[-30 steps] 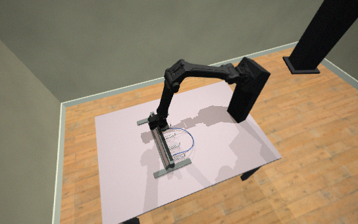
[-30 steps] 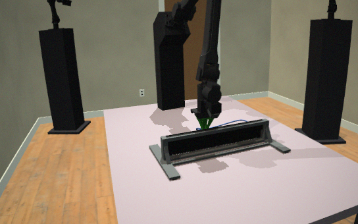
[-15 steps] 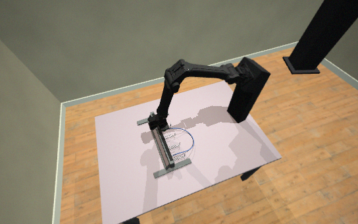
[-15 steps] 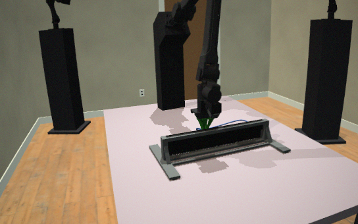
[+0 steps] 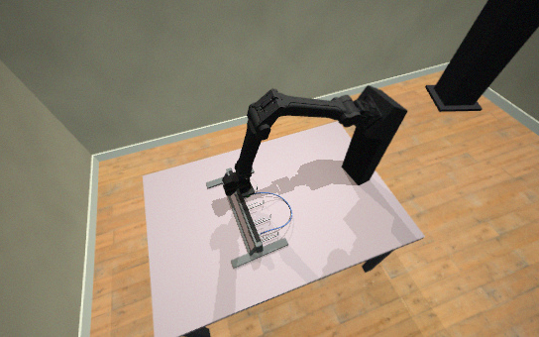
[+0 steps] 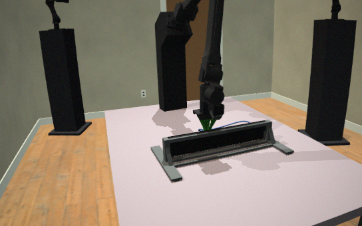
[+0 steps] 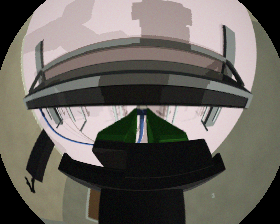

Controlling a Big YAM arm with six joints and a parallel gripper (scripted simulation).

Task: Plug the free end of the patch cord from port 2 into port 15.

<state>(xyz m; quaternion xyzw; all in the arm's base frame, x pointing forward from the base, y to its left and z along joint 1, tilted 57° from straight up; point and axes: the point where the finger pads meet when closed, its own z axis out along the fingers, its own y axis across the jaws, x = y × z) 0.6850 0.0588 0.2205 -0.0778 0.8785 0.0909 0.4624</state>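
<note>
The plug lies 20 mm ahead of my hand and 10 mm to the left of it.
</note>
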